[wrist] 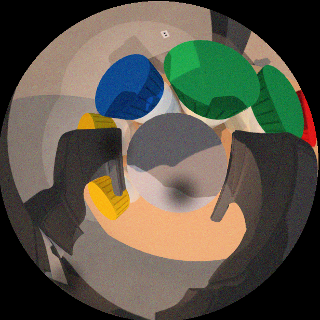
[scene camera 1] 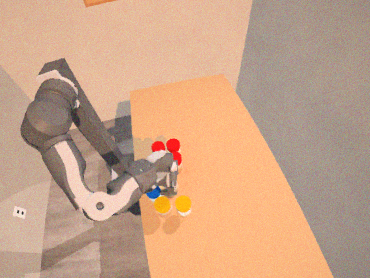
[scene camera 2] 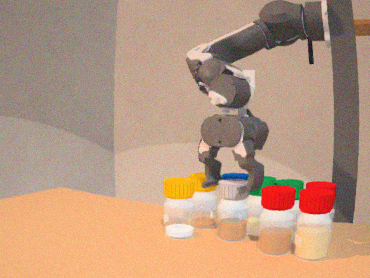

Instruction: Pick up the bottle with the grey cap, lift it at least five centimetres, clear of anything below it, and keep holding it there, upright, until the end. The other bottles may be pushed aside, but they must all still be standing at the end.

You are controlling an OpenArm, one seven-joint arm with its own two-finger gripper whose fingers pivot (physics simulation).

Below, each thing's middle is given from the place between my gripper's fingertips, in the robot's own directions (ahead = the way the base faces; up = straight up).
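I find my hand 40 mm above the grey-capped bottle (scene camera 2: 233,210) and 10 mm to the right of it. As for the blue-capped bottle (wrist: 131,88), it is 40 mm below my hand, 70 mm behind it and 20 mm to the right of it.
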